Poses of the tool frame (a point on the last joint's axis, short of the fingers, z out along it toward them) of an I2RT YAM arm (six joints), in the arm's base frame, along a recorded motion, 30 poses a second.
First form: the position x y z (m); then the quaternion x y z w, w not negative.
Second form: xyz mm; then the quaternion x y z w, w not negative. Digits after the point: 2 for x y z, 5 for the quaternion.
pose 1, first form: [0.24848, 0.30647, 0.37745, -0.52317, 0.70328, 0.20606, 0.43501]
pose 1, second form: [248.48, 306.47, 377.45, -0.52317, 0.70328, 0.20606, 0.43501]
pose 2, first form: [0.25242, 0.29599, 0.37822, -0.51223, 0.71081, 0.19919, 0.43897]
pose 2, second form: [252.42, 295.99, 378.22, -0.51223, 0.71081, 0.19919, 0.43897]
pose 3, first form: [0.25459, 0.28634, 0.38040, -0.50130, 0.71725, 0.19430, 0.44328]
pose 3, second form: [254.59, 286.34, 380.40, -0.50130, 0.71725, 0.19430, 0.44328]
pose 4, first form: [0.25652, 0.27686, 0.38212, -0.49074, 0.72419, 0.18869, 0.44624]
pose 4, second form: [256.52, 276.86, 382.12, -0.49074, 0.72419, 0.18869, 0.44624]
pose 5, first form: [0.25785, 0.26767, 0.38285, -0.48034, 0.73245, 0.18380, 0.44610]
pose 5, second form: [257.85, 267.67, 382.85, -0.48034, 0.73245, 0.18380, 0.44610]
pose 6, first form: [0.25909, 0.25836, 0.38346, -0.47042, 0.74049, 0.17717, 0.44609]
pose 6, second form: [259.09, 258.36, 383.46, -0.47042, 0.74049, 0.17717, 0.44609]
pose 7, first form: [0.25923, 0.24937, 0.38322, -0.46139, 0.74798, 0.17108, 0.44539]
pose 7, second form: [259.23, 249.37, 383.22, -0.46139, 0.74798, 0.17108, 0.44539]
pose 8, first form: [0.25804, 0.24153, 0.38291, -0.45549, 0.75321, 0.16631, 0.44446]
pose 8, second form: [258.04, 241.53, 382.91, -0.45549, 0.75321, 0.16631, 0.44446]
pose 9, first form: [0.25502, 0.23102, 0.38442, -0.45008, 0.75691, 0.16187, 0.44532]
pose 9, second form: [255.02, 231.02, 384.42, -0.45008, 0.75691, 0.16187, 0.44532]
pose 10, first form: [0.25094, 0.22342, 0.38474, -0.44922, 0.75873, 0.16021, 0.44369]
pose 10, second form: [250.94, 223.42, 384.74, -0.44922, 0.75873, 0.16021, 0.44369]
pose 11, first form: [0.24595, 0.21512, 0.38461, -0.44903, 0.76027, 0.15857, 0.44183]
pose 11, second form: [245.95, 215.12, 384.61, -0.44903, 0.76027, 0.15857, 0.44183]
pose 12, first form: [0.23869, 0.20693, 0.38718, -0.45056, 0.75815, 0.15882, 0.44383]
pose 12, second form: [238.69, 206.93, 387.18, -0.45056, 0.75815, 0.15882, 0.44383]
